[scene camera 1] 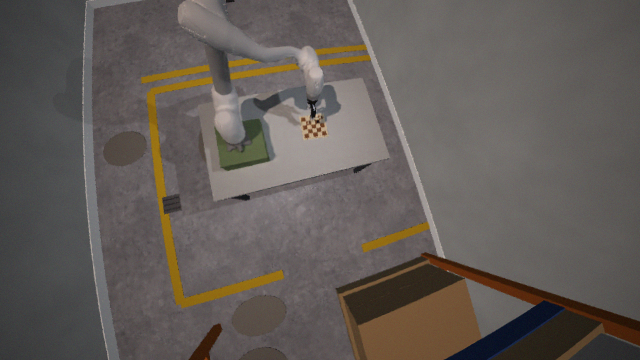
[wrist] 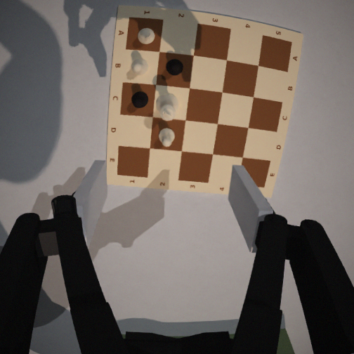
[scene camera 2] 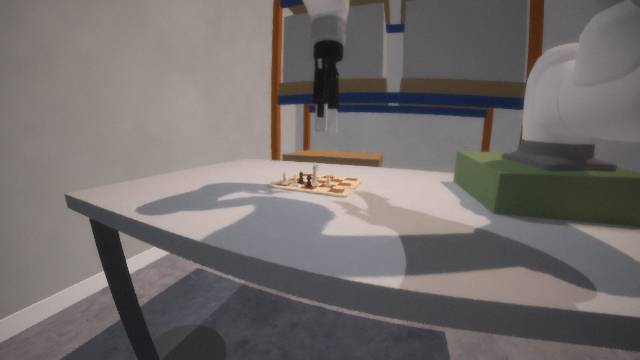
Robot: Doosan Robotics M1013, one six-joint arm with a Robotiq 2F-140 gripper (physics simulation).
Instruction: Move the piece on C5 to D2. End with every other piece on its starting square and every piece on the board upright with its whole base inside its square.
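Places are measured from the arm's base along level axes (x ahead, y right, z down), in millimetres.
Where they show: gripper, fingertip midpoint: (scene camera 1: 310, 113) (scene camera 2: 326, 131); arm's base at its link origin: (scene camera 1: 236, 137) (scene camera 2: 552, 163).
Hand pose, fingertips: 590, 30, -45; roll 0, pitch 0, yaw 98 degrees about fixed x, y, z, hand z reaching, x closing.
Note:
Each offset is from my fingertips to the top centre of the thing, as dx, dy, dz.
My gripper (scene camera 1: 313, 115) (scene camera 2: 326, 127) (wrist: 168, 179) is open and empty, high above the table near the board's E edge. The chessboard {+25, +45, +144} (scene camera 1: 314, 131) (scene camera 2: 351, 183) (wrist: 245, 47) lies flat. A white piece {-7, -1, +112} (scene camera 2: 328, 180) (wrist: 166, 136) stands upright on D2, its base appearing inside the square. C5 is bare. A tall white piece {+30, +3, +81} (scene camera 2: 315, 175) (wrist: 166, 106) stands on C2. Black pieces stand on C1 (wrist: 139, 99) and B2 (wrist: 174, 66). White pieces stand on A1 (wrist: 146, 35) and B1 (wrist: 138, 65). In scene camera 1 the pieces are too small to tell apart.
The grey table (scene camera 1: 350, 145) (scene camera 2: 200, 245) carries the board and the green block (scene camera 1: 255, 150) (scene camera 2: 560, 192) under the arm's base. A shelf rack (scene camera 2: 276, 75) and a cardboard box (scene camera 1: 420, 320) (scene camera 2: 332, 156) stand beyond the table. Arm shadows fall across the table.

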